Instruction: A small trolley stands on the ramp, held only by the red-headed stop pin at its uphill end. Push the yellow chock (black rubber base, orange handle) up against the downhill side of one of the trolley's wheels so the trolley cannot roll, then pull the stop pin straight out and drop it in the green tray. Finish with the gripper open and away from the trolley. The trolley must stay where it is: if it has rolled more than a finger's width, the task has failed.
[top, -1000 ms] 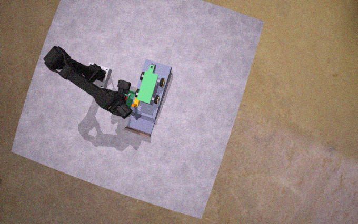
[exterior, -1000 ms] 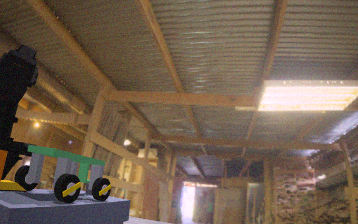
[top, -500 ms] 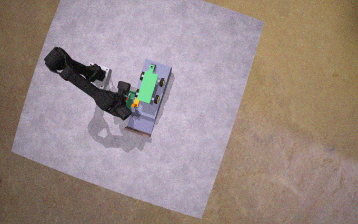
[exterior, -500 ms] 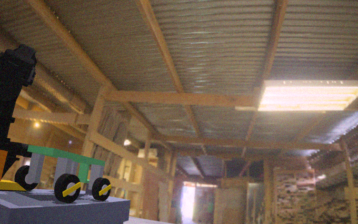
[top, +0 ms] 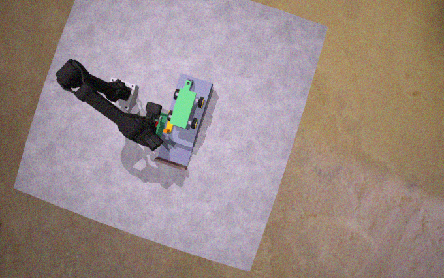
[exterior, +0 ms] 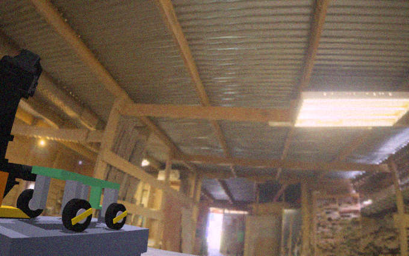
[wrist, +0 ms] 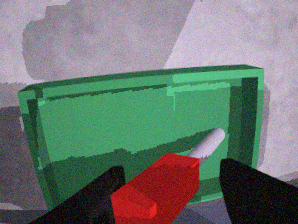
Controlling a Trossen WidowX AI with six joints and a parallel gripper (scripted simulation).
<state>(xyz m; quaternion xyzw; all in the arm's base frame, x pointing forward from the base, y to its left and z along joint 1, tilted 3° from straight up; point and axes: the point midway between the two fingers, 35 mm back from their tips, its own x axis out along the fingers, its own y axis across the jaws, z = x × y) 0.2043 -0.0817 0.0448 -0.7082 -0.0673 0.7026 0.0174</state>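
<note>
The stop pin is 1 cm to the left of my gripper tip. Round my gripper tip: trolley (12 cm ahead, 11 cm to the left, 7 cm above); green tray (5 cm below); yellow chock (7 cm ahead, 1 cm to the left, 4 cm above).
</note>
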